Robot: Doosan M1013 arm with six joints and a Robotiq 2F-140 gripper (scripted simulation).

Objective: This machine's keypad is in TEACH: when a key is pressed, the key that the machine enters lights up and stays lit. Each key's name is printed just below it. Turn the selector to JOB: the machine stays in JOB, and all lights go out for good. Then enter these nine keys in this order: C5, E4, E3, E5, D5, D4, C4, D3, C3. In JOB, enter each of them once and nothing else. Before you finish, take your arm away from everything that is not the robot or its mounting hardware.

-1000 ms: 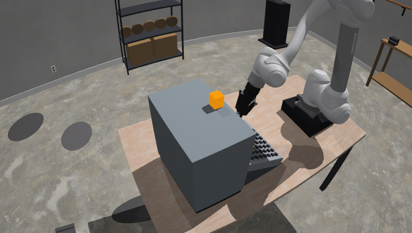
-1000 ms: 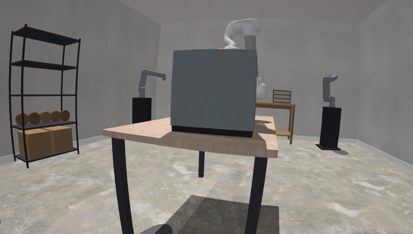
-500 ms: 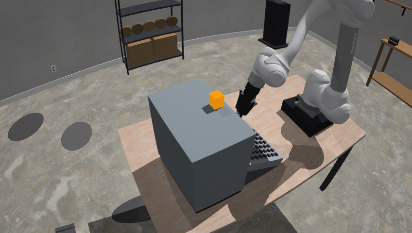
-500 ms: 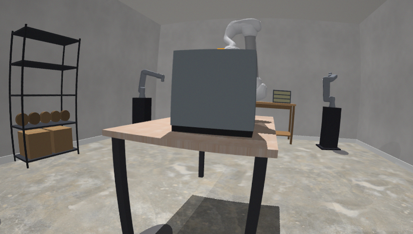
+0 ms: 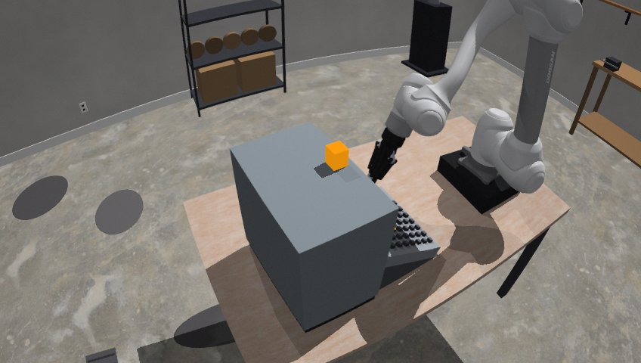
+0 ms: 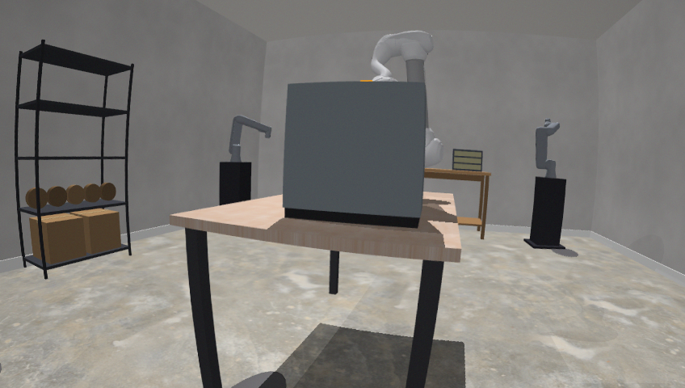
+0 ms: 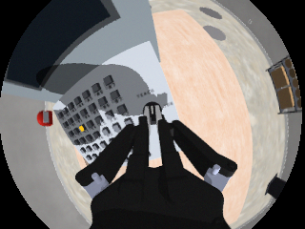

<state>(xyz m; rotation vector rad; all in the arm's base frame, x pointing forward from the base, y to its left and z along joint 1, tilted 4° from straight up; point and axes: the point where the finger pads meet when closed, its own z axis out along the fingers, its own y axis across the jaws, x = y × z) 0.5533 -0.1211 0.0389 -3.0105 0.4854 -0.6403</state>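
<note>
The keypad lies 40 mm ahead of my hand, 110 mm to the left of it and 70 mm below it. From my hand the other things lie so: black selector knob: 20 mm ahead, 20 mm below; then key C3: 50 mm ahead, 190 mm to the left, 20 mm below.
</note>
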